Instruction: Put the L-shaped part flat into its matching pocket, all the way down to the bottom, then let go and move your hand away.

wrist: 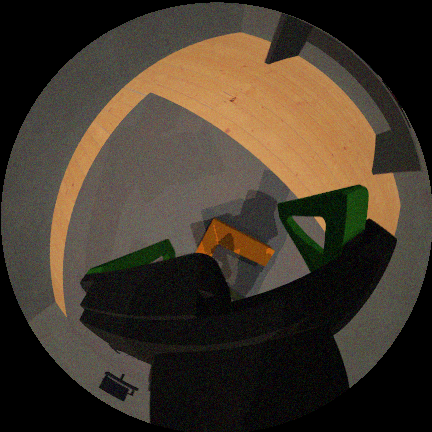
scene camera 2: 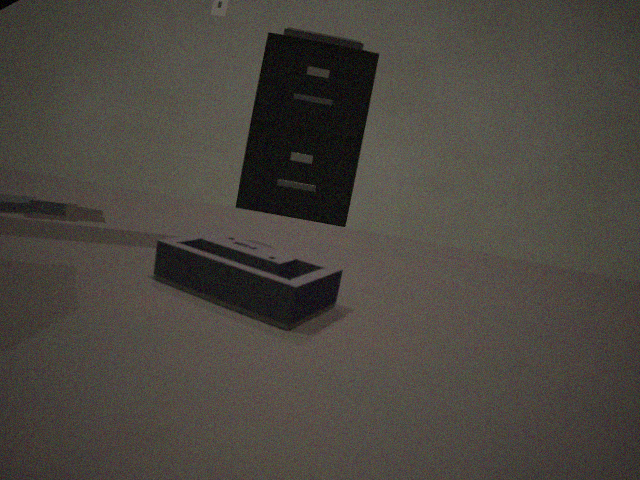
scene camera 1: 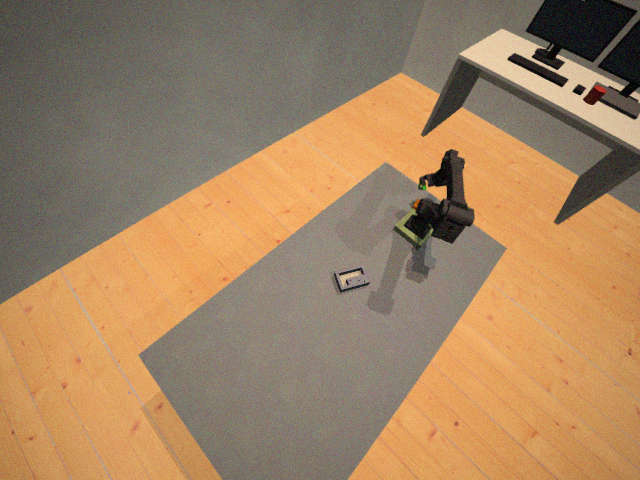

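The orange L-shaped part lies on the grey mat close beside the arm's base; in the wrist view its short leg is partly hidden by the gripper body. My gripper is open and empty, its green fingers wide apart above the L-shaped part, with the part showing between them in the wrist view. The dark-walled block with the L-shaped pocket lies flat on the mat, away from the gripper. Its pocket holds no orange part. The part does not show in scene camera 2.
The arm's olive-green base frame stands right beside the part. The grey mat lies on a wooden floor. A white desk with monitors stands beyond the arm. A black cabinet shows behind the pocket block in scene camera 2.
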